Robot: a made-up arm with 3 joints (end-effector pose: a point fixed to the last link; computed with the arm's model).
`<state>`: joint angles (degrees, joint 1 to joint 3).
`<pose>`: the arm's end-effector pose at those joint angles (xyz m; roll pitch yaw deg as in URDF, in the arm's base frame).
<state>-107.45 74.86 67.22</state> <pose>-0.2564 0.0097 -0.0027 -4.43 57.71 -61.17</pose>
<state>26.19 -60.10 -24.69</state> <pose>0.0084 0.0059 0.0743 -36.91 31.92 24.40</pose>
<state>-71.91 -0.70 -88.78</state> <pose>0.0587 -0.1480 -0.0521 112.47 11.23 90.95</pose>
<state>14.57 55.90 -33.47</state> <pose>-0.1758 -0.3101 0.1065 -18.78 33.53 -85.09</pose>
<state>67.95 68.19 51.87</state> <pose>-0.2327 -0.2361 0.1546 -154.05 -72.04 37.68</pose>
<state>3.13 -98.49 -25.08</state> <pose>-0.0902 0.0921 0.1342 -20.57 18.30 70.23</pose>
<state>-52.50 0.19 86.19</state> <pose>-0.0387 -0.0877 -0.0551 37.27 -43.15 -68.55</pose>
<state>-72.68 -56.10 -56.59</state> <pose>0.0486 -0.1407 0.1997 49.13 -4.97 57.21</pose>
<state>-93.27 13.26 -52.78</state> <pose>-0.0109 -0.1078 -0.0792 119.02 12.49 65.53</pose>
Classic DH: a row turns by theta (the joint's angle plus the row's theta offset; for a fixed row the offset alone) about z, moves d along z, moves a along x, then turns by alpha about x. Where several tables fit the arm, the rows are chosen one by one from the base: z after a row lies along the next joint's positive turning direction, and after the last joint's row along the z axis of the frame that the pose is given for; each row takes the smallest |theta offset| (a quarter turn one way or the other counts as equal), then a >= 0, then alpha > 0; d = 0 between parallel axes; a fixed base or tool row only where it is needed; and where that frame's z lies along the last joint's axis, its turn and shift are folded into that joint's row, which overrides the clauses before.
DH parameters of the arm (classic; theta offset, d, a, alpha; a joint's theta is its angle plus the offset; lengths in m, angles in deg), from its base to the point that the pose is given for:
base (fixed): -90 0.0743 0.1167 90
joint 1: -12.41 0.1782 -0.0254 92.3
joint 2: -58.75 0.0487 0.2357 -106.32
joint 3: 0.27 0.0349 -0.0508 -98.2
tool (fixed): 10 0.049 0 0

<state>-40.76 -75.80 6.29</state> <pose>-0.0398 -0.0366 0.1903 11.77 -43.98 38.36</pose>
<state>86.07 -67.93 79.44</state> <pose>-0.0087 -0.1589 -0.0438 -63.22 11.82 97.92</pose>
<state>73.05 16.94 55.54</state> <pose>-0.0878 -0.2202 0.1534 -122.92 -30.82 41.44</pose>
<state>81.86 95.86 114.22</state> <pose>-0.3384 -0.2617 0.1446 146.10 -14.20 56.58</pose>
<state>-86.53 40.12 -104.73</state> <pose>-0.0992 -0.0743 -0.1819 154.04 -21.75 98.89</pose>
